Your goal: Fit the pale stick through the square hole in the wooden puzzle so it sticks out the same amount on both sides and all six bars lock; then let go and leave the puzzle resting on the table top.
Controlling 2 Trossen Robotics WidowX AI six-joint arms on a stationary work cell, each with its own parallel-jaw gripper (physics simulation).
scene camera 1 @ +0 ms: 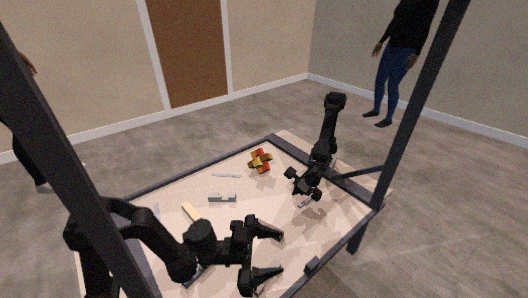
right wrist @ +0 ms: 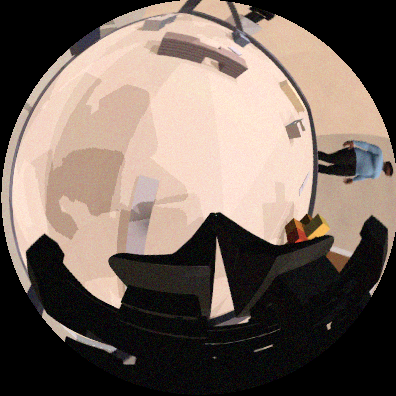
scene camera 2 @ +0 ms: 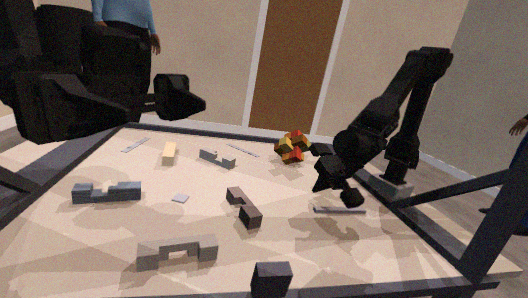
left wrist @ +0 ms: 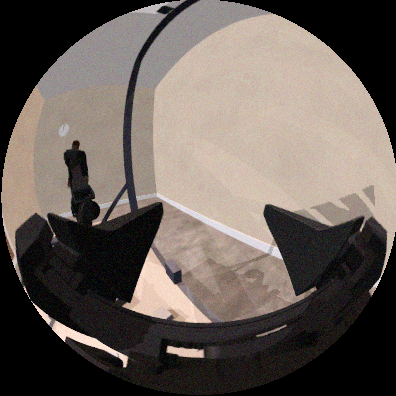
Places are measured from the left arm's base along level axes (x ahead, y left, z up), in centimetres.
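Where they show: left gripper, fingertip midpoint: (scene camera 1: 282, 250) (scene camera 2: 172, 110) (left wrist: 215, 208); right gripper, fingertip midpoint: (scene camera 1: 292, 194) (right wrist: 214, 216) (scene camera 2: 313, 191); right arm's base, link origin: (scene camera 2: 392, 179).
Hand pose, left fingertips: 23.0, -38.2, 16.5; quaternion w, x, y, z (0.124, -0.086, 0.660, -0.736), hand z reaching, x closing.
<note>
Things, the pixels of their centre, and the offset from my left fingertips, as dx, dy, dz.
- wooden puzzle, body centre: (right wrist: 303, 238) (scene camera 2: 292, 150) (scene camera 1: 261, 163) +56.4, +25.7, -21.1
- pale stick, body centre: (scene camera 2: 169, 153) (right wrist: 292, 96) (scene camera 1: 191, 212) +19.3, +43.8, -24.8
- flat grey strip, body centre: (right wrist: 133, 258) (scene camera 2: 340, 210) (scene camera 1: 309, 198) +44.9, -2.1, -25.8
- brown notched bar, body centre: (right wrist: 205, 52) (scene camera 2: 242, 206) (scene camera 1: 268, 229) +22.0, +10.5, -24.8
- blue-grey notched bar, body centre: (scene camera 2: 109, 192) (scene camera 1: 198, 268) (right wrist: 239, 36) -0.5, +28.0, -24.8
- grey arched bar, body centre: (scene camera 2: 178, 251) (scene camera 1: 266, 277) +4.6, +5.4, -24.8
- small grey notched bar, body centre: (right wrist: 297, 126) (scene camera 2: 217, 157) (scene camera 1: 222, 197) +31.4, +35.8, -24.8
- dark block, body centre: (scene camera 2: 270, 280) (left wrist: 172, 271) (scene camera 1: 312, 265) +12.3, -8.1, -23.2
The wooden puzzle (scene camera 1: 260, 161) (scene camera 2: 292, 147) (right wrist: 307, 229), a knot of red, orange and yellow bars, sits near the table's far corner. The pale stick (scene camera 1: 190, 212) (scene camera 2: 169, 153) (right wrist: 292, 96) lies flat on the table, well apart from the puzzle. My left gripper (scene camera 1: 282, 252) (scene camera 2: 168, 111) (left wrist: 215, 208) is open and empty, raised above the table, away from both. My right gripper (scene camera 1: 296, 192) (scene camera 2: 314, 190) (right wrist: 214, 216) is shut and empty, fingertips together, above the table beside a flat grey strip and to the right of the puzzle in scene camera 2. The square hole cannot be made out.
The flat grey strip (scene camera 1: 305, 202) (scene camera 2: 340, 210) (right wrist: 142, 210) lies near the right gripper. A brown notched bar (scene camera 2: 243, 207), a blue-grey notched bar (scene camera 2: 106, 192), a grey arched bar (scene camera 2: 177, 250) and a small grey notched bar (scene camera 1: 222, 198) (scene camera 2: 217, 158) lie around the table. A dark block (scene camera 1: 312, 265) (scene camera 2: 271, 278) is at the edge.
</note>
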